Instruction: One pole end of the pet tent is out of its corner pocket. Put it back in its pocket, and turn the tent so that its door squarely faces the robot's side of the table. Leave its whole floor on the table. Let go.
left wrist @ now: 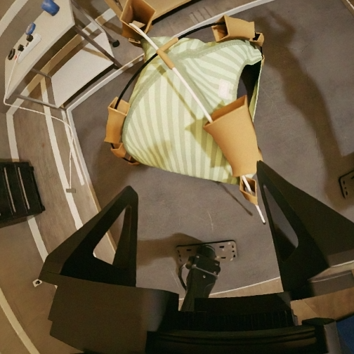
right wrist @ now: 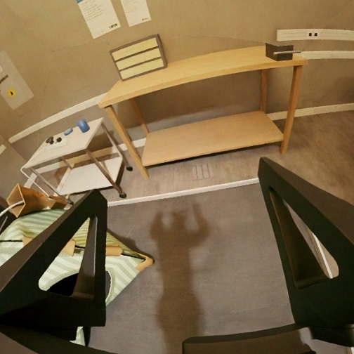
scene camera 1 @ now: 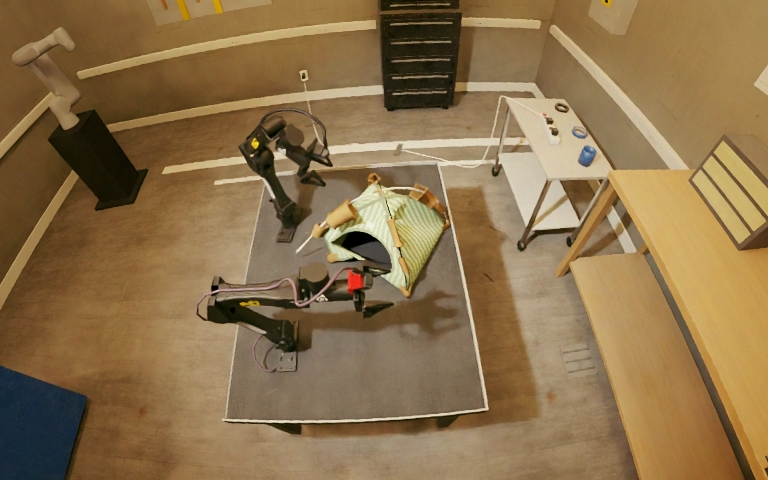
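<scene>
The green-striped pet tent (scene camera 1: 421,232) (left wrist: 155,125) (right wrist: 27,224) stands on the table, turned askew. Its dark door opening (scene camera 1: 370,247) (right wrist: 65,286) faces the lower left in the scene view. The loose white pole end (scene camera 1: 304,244) (left wrist: 260,213) sticks out through a small tan sleeve (scene camera 1: 318,230) (left wrist: 248,189), apart from the tan corner pocket (scene camera 1: 333,258) below it. My left gripper (scene camera 1: 328,174) (left wrist: 189,179) is open and empty, above the table to the tent's upper left in the scene view. My right gripper (scene camera 1: 389,288) (right wrist: 173,181) is open and empty, above the table by the tent's lower corner.
The dark table (scene camera 1: 362,373) has a pale edge. A wheeled cart (scene camera 1: 529,152) (right wrist: 75,145) and a wooden workbench (scene camera 1: 668,226) (right wrist: 200,70) stand beyond it. A black drawer cabinet (scene camera 1: 421,67) stands by the wall. The right forearm extends beside the tent's door side.
</scene>
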